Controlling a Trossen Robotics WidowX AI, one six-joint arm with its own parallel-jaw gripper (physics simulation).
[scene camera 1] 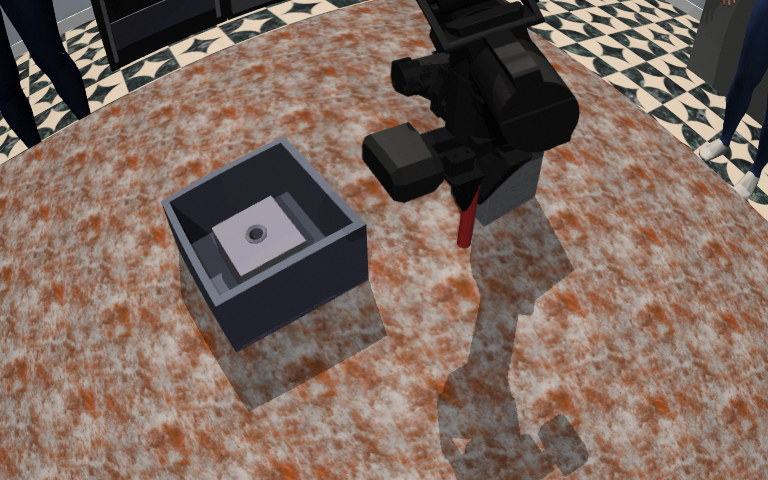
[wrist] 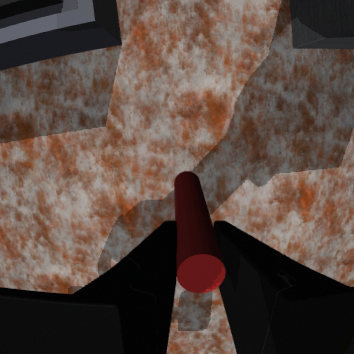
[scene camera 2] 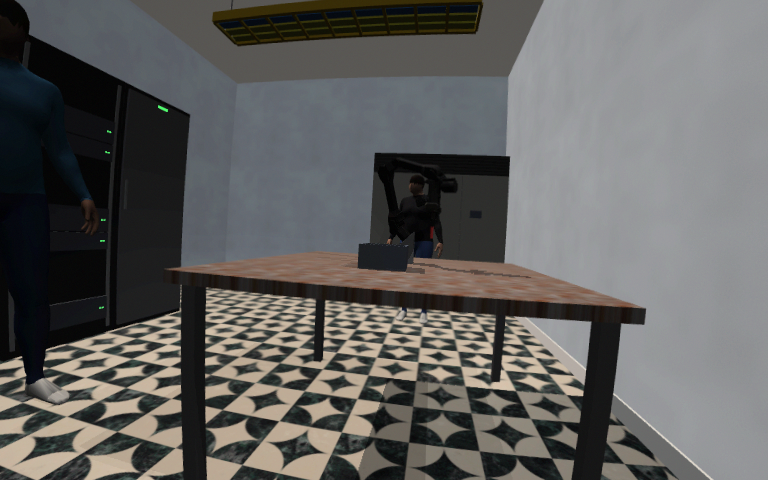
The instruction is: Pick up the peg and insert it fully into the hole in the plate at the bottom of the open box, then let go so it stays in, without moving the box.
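Where they show: gripper, fingertip midpoint: [scene camera 1: 469, 204] [wrist: 194, 231] [scene camera 2: 432, 226]; arm's base at its link origin: [scene camera 2: 406, 238].
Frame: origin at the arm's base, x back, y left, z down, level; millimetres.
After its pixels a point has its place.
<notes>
The red peg [scene camera 1: 465, 226] {x -188, y 106, z -39 mm} [scene camera 2: 432, 232] {x -189, y 105, z -35 mm} [wrist: 192, 225] {x -182, y 95, z -70 mm} is held above the table, roughly upright with a slight tilt in scene camera 1. My gripper [scene camera 1: 470, 195] {x -182, y 103, z -62 mm} [wrist: 194, 231] {x -182, y 103, z -62 mm} is shut on it; the fingers hide part of its upper length in scene camera 1. The open dark box [scene camera 1: 305, 297] {x -301, y -12, z 95 mm} [scene camera 2: 382, 257] {x -397, y -114, z 78 mm} [wrist: 102, 32] {x -221, y -4, z 65 mm} stands on the table to the left of the gripper in scene camera 1. The pale plate [scene camera 1: 280, 237] {x -282, y -82, z 69 mm} lies at its bottom, with a round hole [scene camera 1: 256, 233] {x -298, y -115, z 78 mm} near its middle. The peg is outside the box, apart from it. The plate does not show in the wrist view.
A grey block [scene camera 1: 512, 192] {x -6, y 37, z 88 mm} [wrist: 325, 27] {x -51, y 24, z 60 mm} stands behind the gripper, on the right in scene camera 1 and at the top right in the wrist view. The box walls rise around the plate. The mottled table [scene camera 1: 396, 396] {x -299, y 138, z 127 mm} [scene camera 2: 509, 294] {x -812, y 235, z 127 mm} carries the box and the block.
</notes>
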